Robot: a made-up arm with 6 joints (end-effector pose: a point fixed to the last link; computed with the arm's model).
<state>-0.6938 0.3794 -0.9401 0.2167 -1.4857 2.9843</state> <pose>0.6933 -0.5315 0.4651 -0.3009 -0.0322 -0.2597 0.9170</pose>
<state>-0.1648 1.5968 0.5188 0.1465 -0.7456 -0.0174</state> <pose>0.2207 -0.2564 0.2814 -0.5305 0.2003 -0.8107 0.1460</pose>
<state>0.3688 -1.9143 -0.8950 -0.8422 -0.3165 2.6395</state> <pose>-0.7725 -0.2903 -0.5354 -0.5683 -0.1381 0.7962 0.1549</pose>
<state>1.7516 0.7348 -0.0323 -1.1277 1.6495 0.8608</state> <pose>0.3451 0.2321 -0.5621 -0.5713 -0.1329 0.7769 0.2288</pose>
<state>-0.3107 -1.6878 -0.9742 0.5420 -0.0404 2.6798</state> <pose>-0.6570 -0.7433 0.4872 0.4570 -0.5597 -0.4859 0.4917</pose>
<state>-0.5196 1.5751 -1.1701 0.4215 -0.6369 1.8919</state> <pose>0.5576 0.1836 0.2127 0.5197 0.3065 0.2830 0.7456</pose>
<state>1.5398 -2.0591 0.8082 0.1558 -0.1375 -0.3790</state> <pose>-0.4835 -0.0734 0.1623 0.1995 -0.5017 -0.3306 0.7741</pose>
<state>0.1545 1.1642 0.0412 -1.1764 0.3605 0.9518</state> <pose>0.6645 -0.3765 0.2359 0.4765 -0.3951 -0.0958 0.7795</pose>
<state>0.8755 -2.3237 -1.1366 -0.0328 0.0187 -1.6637</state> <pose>-0.3687 0.0549 -0.2337 -0.8948 -0.3711 0.1839 0.1665</pose>
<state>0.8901 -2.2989 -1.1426 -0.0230 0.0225 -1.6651</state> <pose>-0.3680 0.0522 -0.2376 -0.8939 -0.3783 0.1773 0.1621</pose>
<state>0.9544 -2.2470 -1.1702 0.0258 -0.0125 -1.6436</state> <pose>-0.3707 0.0690 -0.2394 -0.8818 -0.4106 0.1607 0.1672</pose>
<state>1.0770 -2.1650 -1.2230 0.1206 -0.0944 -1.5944</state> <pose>-0.3788 0.1099 -0.2374 -0.8556 -0.4661 0.1301 0.1838</pose>
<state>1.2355 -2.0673 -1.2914 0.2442 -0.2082 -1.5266</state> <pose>-0.3919 0.1671 -0.2292 -0.8198 -0.5257 0.0882 0.2094</pose>
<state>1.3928 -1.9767 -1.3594 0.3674 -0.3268 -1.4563</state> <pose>-0.4066 0.2267 -0.2135 -0.7834 -0.5715 0.0451 0.2399</pose>
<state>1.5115 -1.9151 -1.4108 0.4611 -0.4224 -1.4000</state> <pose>-0.4193 0.2732 -0.1941 -0.7547 -0.5983 0.0130 0.2690</pose>
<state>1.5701 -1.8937 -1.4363 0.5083 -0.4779 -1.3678</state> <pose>-0.4283 0.2975 -0.1783 -0.7377 -0.6099 -0.0006 0.2895</pose>
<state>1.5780 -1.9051 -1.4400 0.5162 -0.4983 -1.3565</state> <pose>-0.4344 0.3030 -0.1688 -0.7309 -0.6128 0.0016 0.3004</pose>
